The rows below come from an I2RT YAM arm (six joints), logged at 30 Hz.
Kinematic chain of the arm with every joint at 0, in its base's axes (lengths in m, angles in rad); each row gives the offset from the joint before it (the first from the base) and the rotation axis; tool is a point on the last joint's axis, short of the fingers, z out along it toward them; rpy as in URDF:
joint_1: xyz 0 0 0.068 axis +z
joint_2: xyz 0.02 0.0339 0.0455 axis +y
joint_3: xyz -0.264 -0.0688 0 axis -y
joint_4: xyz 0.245 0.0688 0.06 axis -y
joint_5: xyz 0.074 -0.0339 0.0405 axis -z
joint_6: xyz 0.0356 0 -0.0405 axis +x
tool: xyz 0 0 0 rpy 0 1.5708 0
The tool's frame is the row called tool.
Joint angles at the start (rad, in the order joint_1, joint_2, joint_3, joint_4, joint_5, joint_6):
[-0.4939, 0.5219, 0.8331, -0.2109, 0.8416, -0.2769]
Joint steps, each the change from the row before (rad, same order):
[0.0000, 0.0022, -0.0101, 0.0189, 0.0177, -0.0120]
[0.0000, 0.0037, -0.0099, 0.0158, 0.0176, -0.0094]
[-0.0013, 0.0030, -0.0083, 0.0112, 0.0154, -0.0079]
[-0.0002, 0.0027, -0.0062, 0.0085, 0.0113, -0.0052]
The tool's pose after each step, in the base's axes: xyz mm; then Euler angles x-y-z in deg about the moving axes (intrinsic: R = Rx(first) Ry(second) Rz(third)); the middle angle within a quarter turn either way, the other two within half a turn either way. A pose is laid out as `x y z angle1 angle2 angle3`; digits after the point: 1 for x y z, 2 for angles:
79.3 -73.3 385.5 85.91 12.27 -101.04
80.6 -74.5 383.5 85.93 11.26 -101.48
81.6 -75.6 381.7 86.02 10.31 -101.96
82.5 -76.4 380.3 86.10 9.66 -102.29

